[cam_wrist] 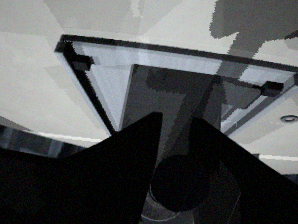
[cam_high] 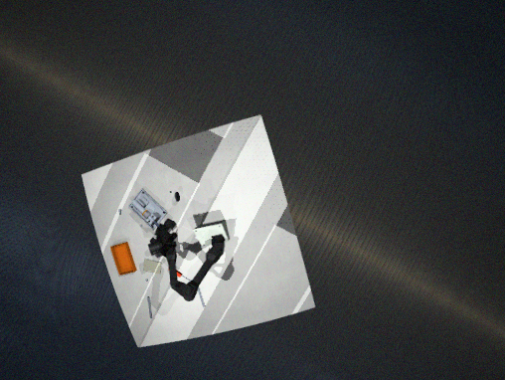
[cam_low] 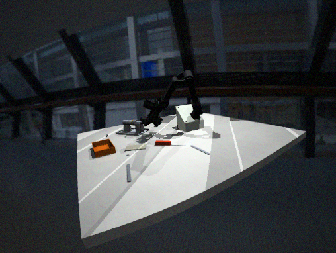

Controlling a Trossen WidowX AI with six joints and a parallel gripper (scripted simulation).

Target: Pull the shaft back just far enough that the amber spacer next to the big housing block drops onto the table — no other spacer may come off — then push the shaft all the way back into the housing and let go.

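The thin shaft is 4 cm ahead of my gripper tip, 5 cm to the right of it and 3 cm above it. From my gripper tip the other things lie so: cream card (16 cm ahead, 26 cm to the left, 5 cm below); dark object (15 cm behind, 14 cm to the right, 3 cm below); spacer (6 cm ahead, 9 cm to the right, 2 cm above).
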